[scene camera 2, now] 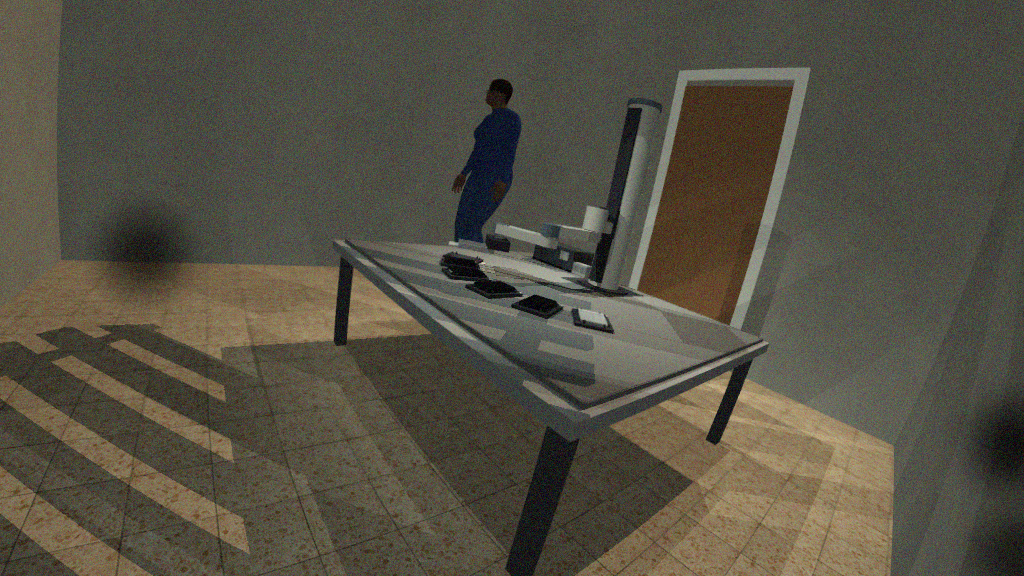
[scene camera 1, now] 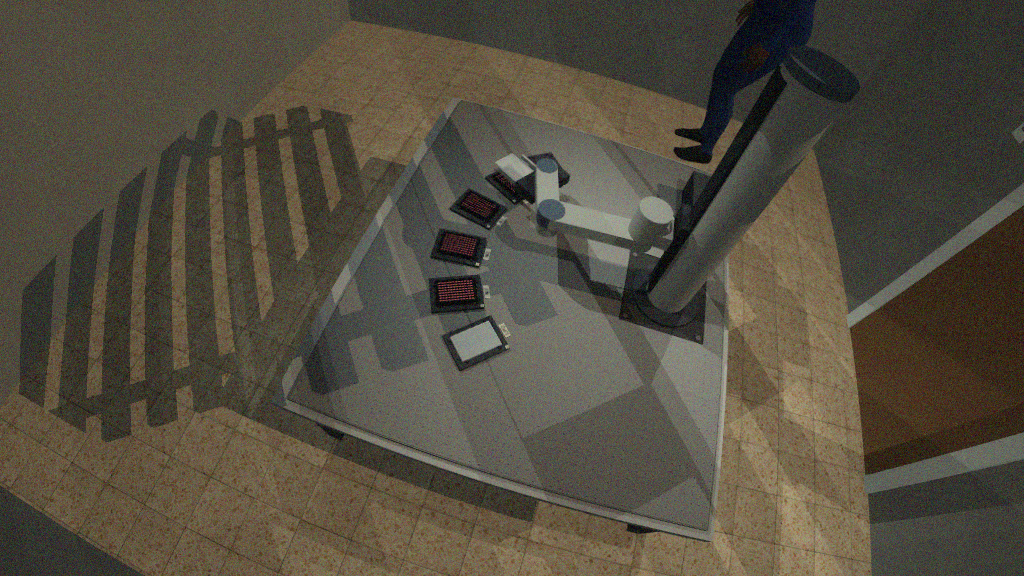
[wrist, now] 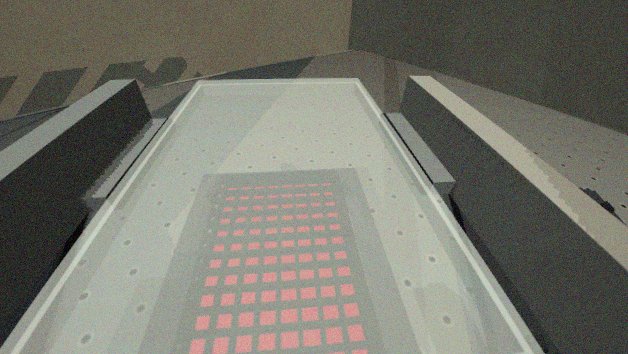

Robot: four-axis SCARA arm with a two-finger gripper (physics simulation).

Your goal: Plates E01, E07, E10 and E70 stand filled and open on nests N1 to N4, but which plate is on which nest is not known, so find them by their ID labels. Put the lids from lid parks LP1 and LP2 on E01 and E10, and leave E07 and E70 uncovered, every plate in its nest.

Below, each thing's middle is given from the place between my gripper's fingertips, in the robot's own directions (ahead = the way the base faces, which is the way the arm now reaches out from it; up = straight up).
Scene:
The dark box [scene camera 2: 574,253] lies 77 cm behind my hand, 10 cm to the right of it and 4 cm below it.

